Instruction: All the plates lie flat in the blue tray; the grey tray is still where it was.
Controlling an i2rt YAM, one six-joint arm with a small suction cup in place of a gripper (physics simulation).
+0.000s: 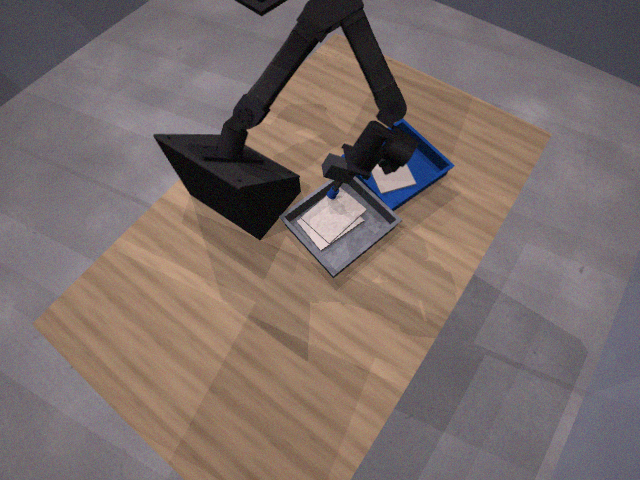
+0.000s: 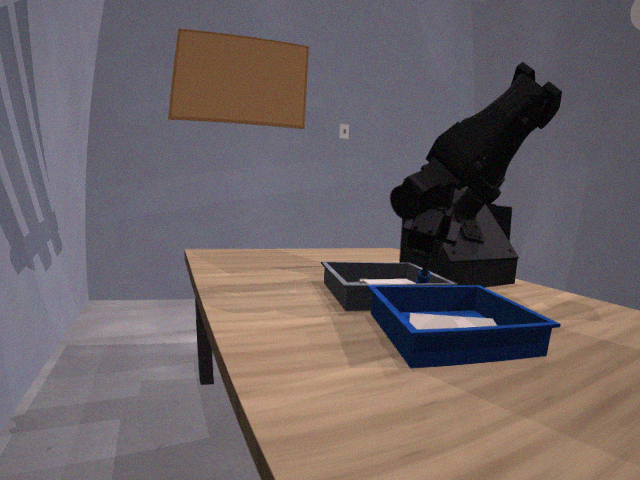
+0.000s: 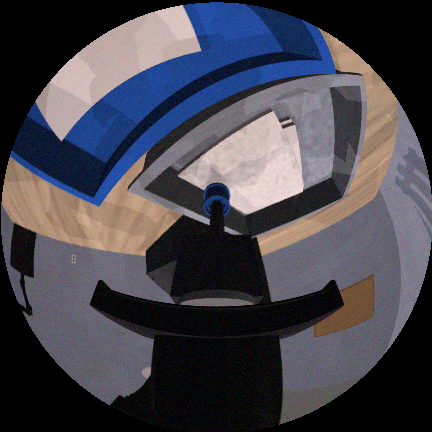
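Pixels of known places: hand at its tool point: [image 1: 331, 195] [image 2: 422, 282] [image 3: 216, 194]; arm's base at its link origin: [image 1: 227, 156] [image 2: 462, 213].
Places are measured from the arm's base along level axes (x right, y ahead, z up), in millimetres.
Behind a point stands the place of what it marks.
A grey tray [image 1: 366, 235] @[y 358, x -146, z -177 mm] [image 2: 347, 290] @[y 400, x -220, z -142 mm] [image 3: 350, 132] @[y 390, x -145, z -145 mm] holds two white square plates stacked askew; the top plate [image 1: 334, 215] @[y 256, x -125, z -160 mm] [image 2: 385, 281] @[y 258, x -77, z -160 mm] [image 3: 257, 165] @[y 264, x -150, z -160 mm] lies over the lower plate [image 1: 311, 233] @[y 246, x -43, z -166 mm]. A blue tray [image 1: 430, 164] @[y 344, x -465, z -177 mm] [image 2: 461, 345] @[y 337, x -479, z -153 mm] [image 3: 169, 84] @[y 264, x -271, z -177 mm] stands right beside it and holds one white plate [image 1: 394, 180] @[y 302, x -339, z -172 mm] [image 2: 449, 321] @[y 259, x -340, z -172 mm] [image 3: 116, 60] lying flat. My suction cup [image 1: 332, 192] [image 2: 423, 275] @[y 210, x -161, z -147 mm] [image 3: 217, 199] @[y 210, x -161, z -147 mm] hangs low over the back corner of the top plate in the grey tray, with nothing on it.
The arm's black base block [image 1: 232, 176] @[y 103, x 51, z 65 mm] [image 2: 480, 248] @[y -3, x -86, z -83 mm] stands on the wooden table [image 1: 270, 357] @[y 403, x 262, z -180 mm] [image 2: 318, 381] @[y 519, x -475, z -180 mm] just left of the grey tray. A brown board [image 2: 238, 78] hangs on the wall.
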